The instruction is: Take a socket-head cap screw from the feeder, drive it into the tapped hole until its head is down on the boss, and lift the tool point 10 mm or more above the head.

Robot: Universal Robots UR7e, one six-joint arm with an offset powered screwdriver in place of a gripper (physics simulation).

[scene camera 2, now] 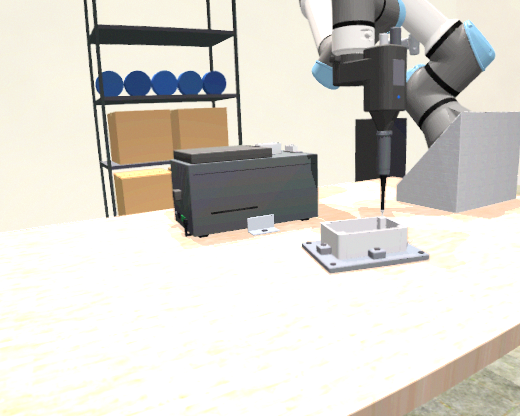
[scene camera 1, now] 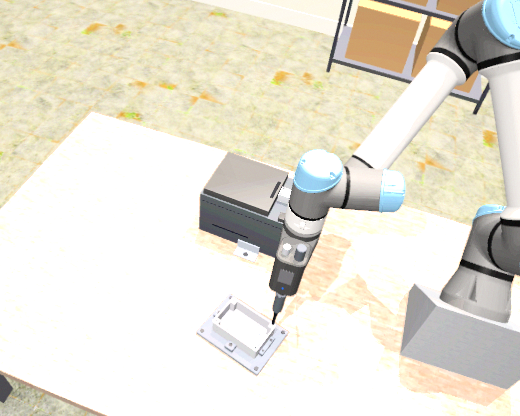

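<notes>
My screwdriver (scene camera 1: 273,321) (scene camera 2: 382,209) points down, its bit at the back right corner of a light grey open housing (scene camera 1: 234,340) (scene camera 2: 371,245). A small pale screw (scene camera 2: 382,213) shows at the bit's tip in scene camera 2, just above the corner boss; in scene camera 1 it is too small to make out. The housing stands on a flat grey plate (scene camera 1: 245,364) (scene camera 2: 350,266). The tapped hole under the tip is hidden. The dark screw feeder (scene camera 1: 245,182) (scene camera 2: 250,190) stands behind, partly covered by the tool in scene camera 1.
A small metal bracket (scene camera 1: 246,251) (scene camera 2: 262,230) sits at the feeder's front. The grey arm pedestal (scene camera 1: 460,345) (scene camera 2: 485,165) stands at the right. A shelf rack (scene camera 1: 367,71) (scene camera 2: 165,99) with boxes stands beyond the table. The table's front edge (scene camera 2: 440,367) shows at the lower right of scene camera 2.
</notes>
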